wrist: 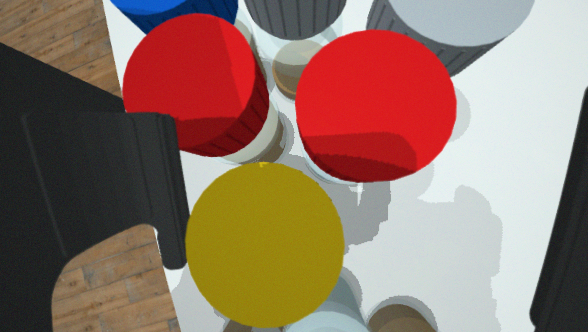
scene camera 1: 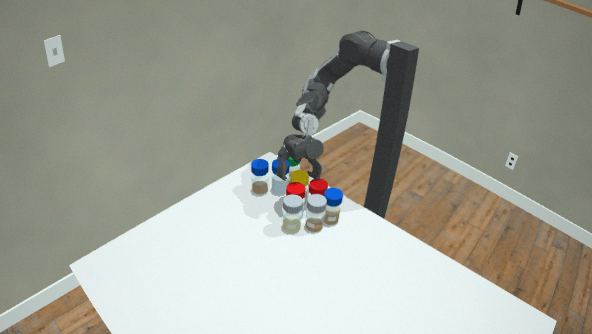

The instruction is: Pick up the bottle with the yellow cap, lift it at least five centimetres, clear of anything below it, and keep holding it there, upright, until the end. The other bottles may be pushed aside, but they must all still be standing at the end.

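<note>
The yellow-capped bottle [scene camera 1: 299,178] [wrist: 265,245] stands among the other bottles, its cap seen from above in the wrist view. My gripper [scene camera 1: 299,176] [wrist: 319,199] is open, with its fingers on either side of the yellow cap. In the wrist view the left finger is right beside the cap's edge, and I cannot tell if they touch; the right finger is far from it. Two red caps, one [scene camera 1: 295,190] [wrist: 375,100] and another [scene camera 1: 318,187] [wrist: 190,80], are close beside the yellow one. The yellow bottle's body is mostly hidden.
A blue-capped bottle [scene camera 1: 280,167] is near one finger, another [scene camera 1: 259,167] farther left. A green cap [scene camera 1: 294,162] shows behind the gripper. Two grey-capped bottles [scene camera 1: 293,203] [scene camera 1: 316,203] and a blue-capped one [scene camera 1: 333,196] stand in front. The white table [scene camera 1: 250,280] has an edge near the bottles.
</note>
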